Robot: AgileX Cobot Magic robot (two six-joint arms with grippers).
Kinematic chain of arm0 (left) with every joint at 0, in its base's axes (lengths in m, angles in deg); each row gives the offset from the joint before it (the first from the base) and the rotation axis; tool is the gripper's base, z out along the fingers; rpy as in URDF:
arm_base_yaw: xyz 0 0 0.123 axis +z
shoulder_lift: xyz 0 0 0 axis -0.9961 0.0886 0
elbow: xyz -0.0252 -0.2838 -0.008 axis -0.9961 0.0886 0
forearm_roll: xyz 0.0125 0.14 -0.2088 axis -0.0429 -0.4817 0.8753
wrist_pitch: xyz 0 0 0 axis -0.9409 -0.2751 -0.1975
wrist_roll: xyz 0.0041 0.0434 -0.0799 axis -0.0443 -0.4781 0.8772
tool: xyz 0 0 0 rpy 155.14 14.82 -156.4
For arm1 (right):
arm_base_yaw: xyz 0 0 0.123 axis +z
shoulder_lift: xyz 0 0 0 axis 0.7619 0.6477 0
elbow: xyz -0.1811 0.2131 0.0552 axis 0.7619 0.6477 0
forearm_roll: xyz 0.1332 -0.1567 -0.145 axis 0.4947 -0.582 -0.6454
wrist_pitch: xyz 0 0 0 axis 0.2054 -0.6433 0.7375
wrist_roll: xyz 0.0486 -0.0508 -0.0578 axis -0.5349 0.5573 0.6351
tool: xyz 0 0 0 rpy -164.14 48.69 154.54
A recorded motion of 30 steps. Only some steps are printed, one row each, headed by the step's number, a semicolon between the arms.
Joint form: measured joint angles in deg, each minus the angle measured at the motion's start. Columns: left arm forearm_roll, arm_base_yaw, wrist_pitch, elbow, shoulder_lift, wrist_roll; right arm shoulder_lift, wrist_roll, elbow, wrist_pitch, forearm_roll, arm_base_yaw.
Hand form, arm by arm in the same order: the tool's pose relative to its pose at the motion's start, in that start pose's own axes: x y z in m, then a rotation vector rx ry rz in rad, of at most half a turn. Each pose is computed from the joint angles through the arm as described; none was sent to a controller.
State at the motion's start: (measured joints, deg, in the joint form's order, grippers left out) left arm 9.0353 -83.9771 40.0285 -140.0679 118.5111 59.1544; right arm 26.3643 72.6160 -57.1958 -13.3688 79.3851 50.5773
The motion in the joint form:
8: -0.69 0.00 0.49 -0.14 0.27 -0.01; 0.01 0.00 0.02 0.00 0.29 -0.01
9: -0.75 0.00 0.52 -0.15 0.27 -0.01; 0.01 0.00 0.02 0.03 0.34 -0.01
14: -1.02 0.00 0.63 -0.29 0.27 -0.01; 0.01 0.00 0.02 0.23 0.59 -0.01
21: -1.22 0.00 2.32 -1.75 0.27 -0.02; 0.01 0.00 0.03 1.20 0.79 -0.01
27: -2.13 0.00 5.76 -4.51 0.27 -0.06; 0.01 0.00 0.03 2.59 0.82 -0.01
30: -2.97 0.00 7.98 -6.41 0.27 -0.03; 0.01 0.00 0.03 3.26 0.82 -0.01
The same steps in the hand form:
8: 0.0006 0.0008 0.0012 -0.0040 0.0130 0.0085; 0.0001 0.0001 0.0001 -0.0008 0.0003 0.0050
9: 0.0006 0.0008 0.0012 -0.0044 0.0136 0.0094; 0.0001 0.0001 0.0001 -0.0009 -0.0002 0.0059
14: 0.0002 0.0008 0.0008 -0.0064 0.0143 0.0138; -0.0003 0.0001 0.0001 -0.0008 -0.0038 0.0102
21: -0.0041 -0.0019 -0.0032 0.0039 0.0187 0.0255; -0.0017 -0.0002 0.0000 0.0026 -0.0202 0.0136
27: -0.0113 -0.0065 -0.0110 0.0177 0.0335 0.0550; -0.0039 -0.0008 0.0000 0.0083 -0.0438 0.0142
30: -0.0162 -0.0094 -0.0166 0.0225 0.0426 0.0768; -0.0049 -0.0010 -0.0001 0.0111 -0.0551 0.0142

